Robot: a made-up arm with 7 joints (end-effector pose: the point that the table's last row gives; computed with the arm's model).
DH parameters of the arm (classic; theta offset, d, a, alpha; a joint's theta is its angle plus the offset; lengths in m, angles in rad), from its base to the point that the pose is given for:
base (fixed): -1.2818 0 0.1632 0
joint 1: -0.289 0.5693 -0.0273 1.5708
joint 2: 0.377 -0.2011 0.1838 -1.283
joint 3: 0 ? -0.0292 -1.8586
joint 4: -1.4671 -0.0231 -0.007 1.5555
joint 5: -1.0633 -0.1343 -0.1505 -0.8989
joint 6: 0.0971 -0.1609 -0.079 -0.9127
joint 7: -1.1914 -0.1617 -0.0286 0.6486
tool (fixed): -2.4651 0.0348 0 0
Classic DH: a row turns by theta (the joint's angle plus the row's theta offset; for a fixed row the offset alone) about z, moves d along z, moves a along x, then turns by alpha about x.
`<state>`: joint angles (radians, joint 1 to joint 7).
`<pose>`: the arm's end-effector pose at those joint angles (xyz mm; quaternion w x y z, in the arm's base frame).
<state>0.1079 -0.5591 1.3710 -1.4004 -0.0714 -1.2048 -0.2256</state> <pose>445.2 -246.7 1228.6 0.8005 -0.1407 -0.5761 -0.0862</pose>
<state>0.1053 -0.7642 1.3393 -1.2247 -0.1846 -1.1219 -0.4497</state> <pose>506.6 -362.3 1118.7 0.8858 0.0283 -0.4327 -0.1652</pose>
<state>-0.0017 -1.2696 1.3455 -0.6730 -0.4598 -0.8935 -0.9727</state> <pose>536.7 -478.5 776.3 0.8672 0.4183 0.0220 -0.2693</pose>
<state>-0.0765 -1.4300 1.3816 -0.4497 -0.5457 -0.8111 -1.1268</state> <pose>501.3 -464.3 688.4 0.8032 0.5131 0.1653 -0.2535</pose>
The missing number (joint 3, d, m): 0.3972
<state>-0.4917 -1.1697 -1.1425 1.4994 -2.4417 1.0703 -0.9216</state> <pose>-20.1 -452.9 377.2 0.2325 -0.7003 0.0441 0.6735</pose>
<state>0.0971 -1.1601 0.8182 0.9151 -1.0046 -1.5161 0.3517</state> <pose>484.1 -271.5 508.7 0.6010 0.6936 0.2641 -0.2966</pose>
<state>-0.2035 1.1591 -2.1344 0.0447 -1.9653 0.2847 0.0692</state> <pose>-117.2 247.1 923.0 0.1382 -0.3433 -0.6909 -0.6210</pose>
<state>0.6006 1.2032 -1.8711 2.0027 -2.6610 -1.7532 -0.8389</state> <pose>247.4 -14.5 602.9 0.7355 -0.5442 -0.0845 -0.3946</pose>
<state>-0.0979 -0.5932 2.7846 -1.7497 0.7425 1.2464 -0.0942</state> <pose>252.3 -429.2 1234.1 0.3940 -0.8833 -0.1116 -0.2281</pose>
